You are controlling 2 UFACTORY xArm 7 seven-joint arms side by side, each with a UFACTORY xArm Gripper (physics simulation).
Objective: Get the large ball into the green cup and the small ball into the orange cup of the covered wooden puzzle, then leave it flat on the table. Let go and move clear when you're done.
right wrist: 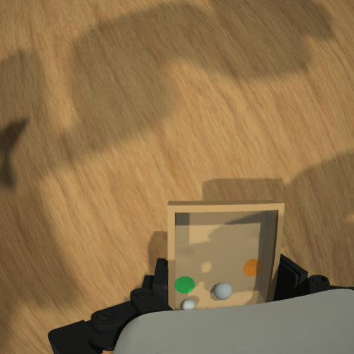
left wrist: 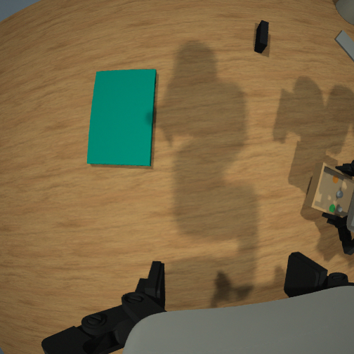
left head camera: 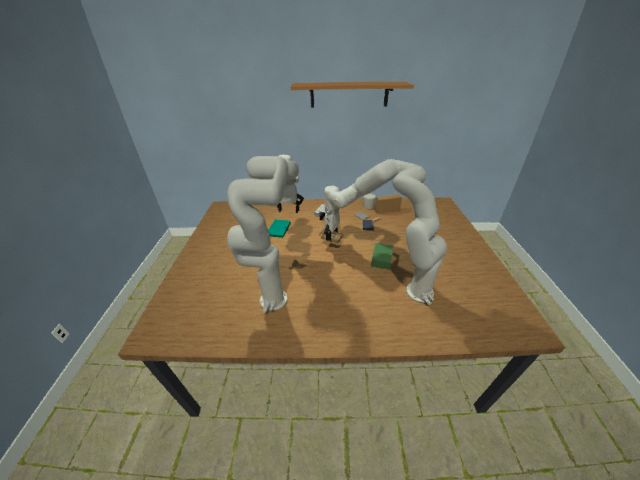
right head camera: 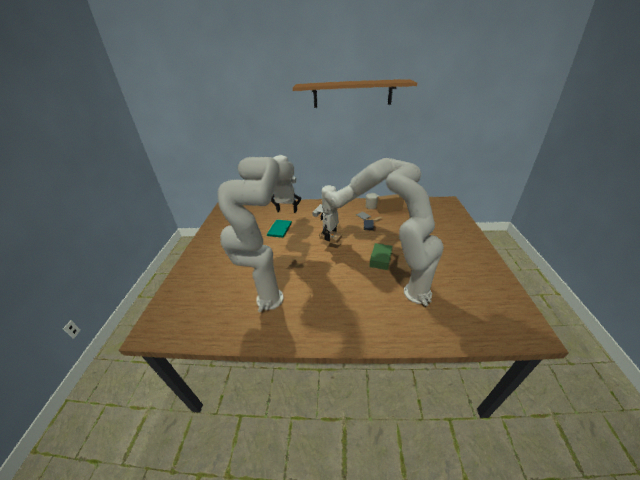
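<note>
The wooden puzzle is a shallow tray held a little above the table, its shadow apart from it. Inside, in the right wrist view, the green cup is at left and the orange cup at right. The large grey ball lies between and below them, in neither cup. The small ball lies just below the green cup. The puzzle's near end is hidden by the gripper body. My right gripper is shut on the puzzle's side walls. My left gripper is open and empty, high above the table.
A teal book lies at left; a small black block is behind. A green block stands near the right arm. A dark blue item, white cup and brown box are at back right.
</note>
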